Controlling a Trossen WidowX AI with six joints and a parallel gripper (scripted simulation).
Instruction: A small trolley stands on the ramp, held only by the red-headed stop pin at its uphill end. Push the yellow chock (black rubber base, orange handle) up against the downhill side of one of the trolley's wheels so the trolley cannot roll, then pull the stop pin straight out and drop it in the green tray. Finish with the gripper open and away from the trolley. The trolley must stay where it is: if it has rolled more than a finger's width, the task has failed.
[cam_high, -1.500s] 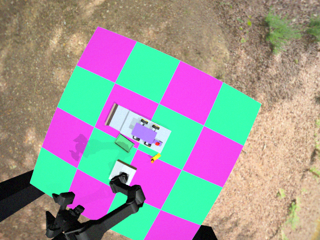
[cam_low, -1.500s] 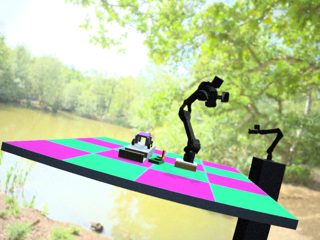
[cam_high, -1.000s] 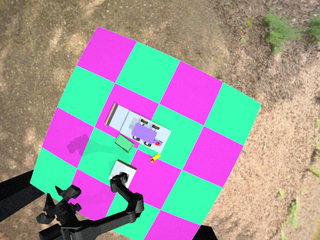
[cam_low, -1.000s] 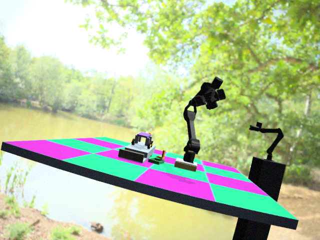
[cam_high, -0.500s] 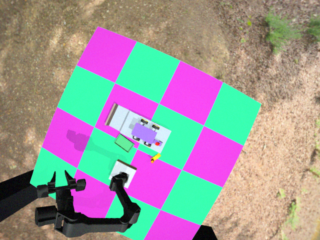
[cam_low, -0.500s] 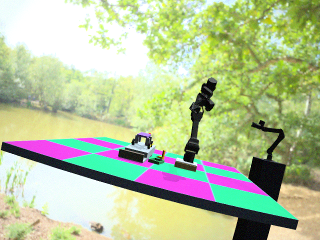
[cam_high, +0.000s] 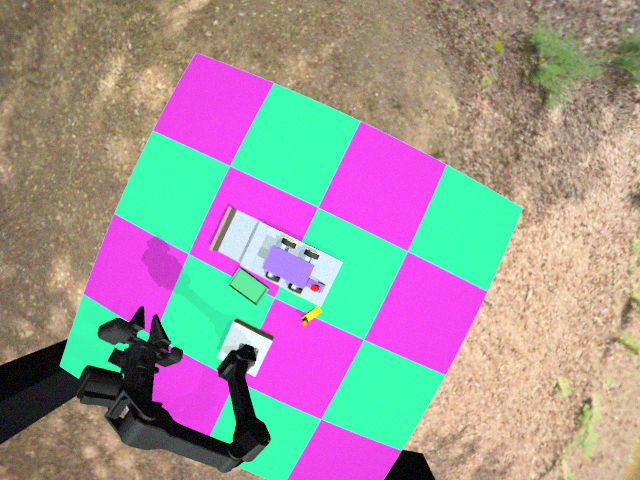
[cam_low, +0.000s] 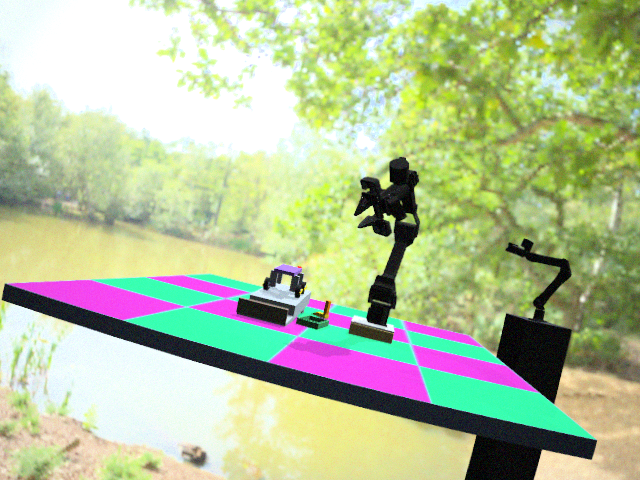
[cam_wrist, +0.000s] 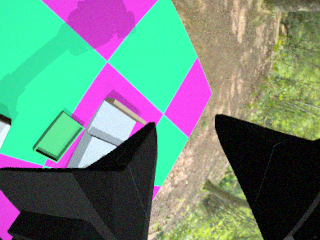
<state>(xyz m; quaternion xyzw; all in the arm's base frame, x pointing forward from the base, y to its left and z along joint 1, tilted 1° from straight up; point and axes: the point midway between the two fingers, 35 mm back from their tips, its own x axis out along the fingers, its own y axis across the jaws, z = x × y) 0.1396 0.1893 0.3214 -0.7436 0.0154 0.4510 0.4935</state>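
My gripper tip is now 3 cm short of the yellow chock, 37 cm to the left of it and 32 cm above it. The rest, counted from my gripper tip: grey ramp 17 cm ahead, 26 cm to the right, 30 cm below; then green tray 5 cm ahead, 15 cm to the right, 35 cm below; then purple-topped trolley 17 cm ahead, 27 cm to the right, 23 cm below.
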